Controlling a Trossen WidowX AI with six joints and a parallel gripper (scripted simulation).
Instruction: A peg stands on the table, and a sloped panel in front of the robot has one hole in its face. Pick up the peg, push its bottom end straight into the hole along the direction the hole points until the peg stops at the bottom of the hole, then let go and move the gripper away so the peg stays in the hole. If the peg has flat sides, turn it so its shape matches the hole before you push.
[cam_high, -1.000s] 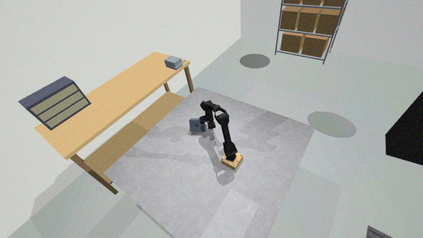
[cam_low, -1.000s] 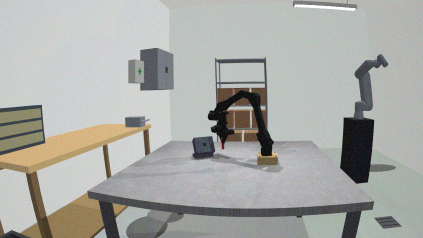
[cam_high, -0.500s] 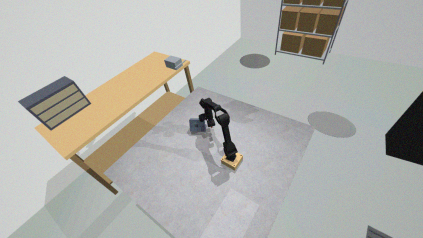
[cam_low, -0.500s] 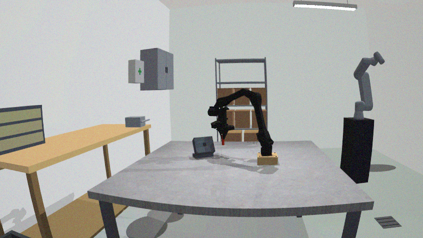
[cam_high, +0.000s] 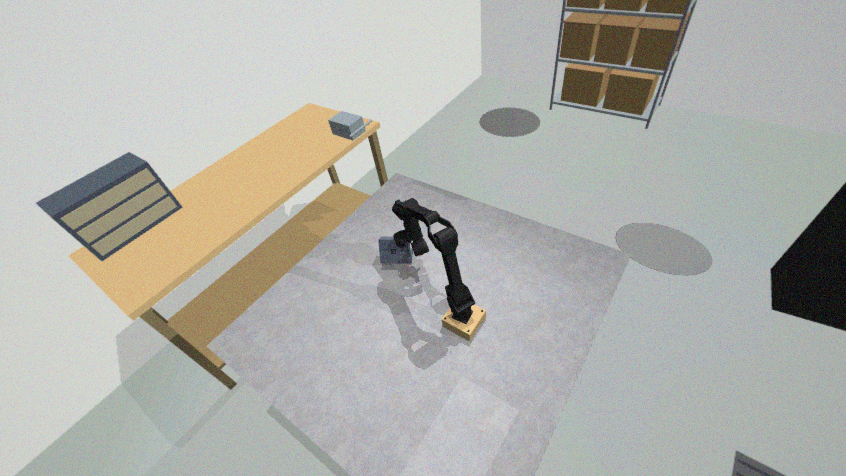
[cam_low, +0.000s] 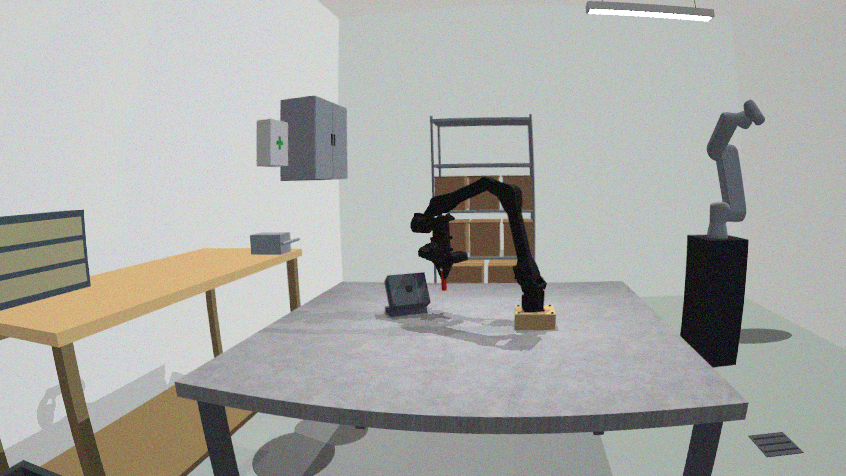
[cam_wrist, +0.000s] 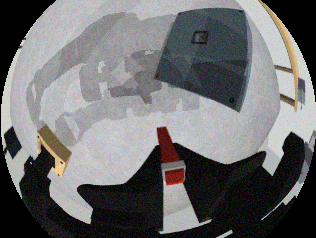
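My gripper tip is 12 cm short of the sloped panel, 4 cm above it and 2 cm to the right of it. From my gripper tip the other things lie so: red peg: 2 cm above.
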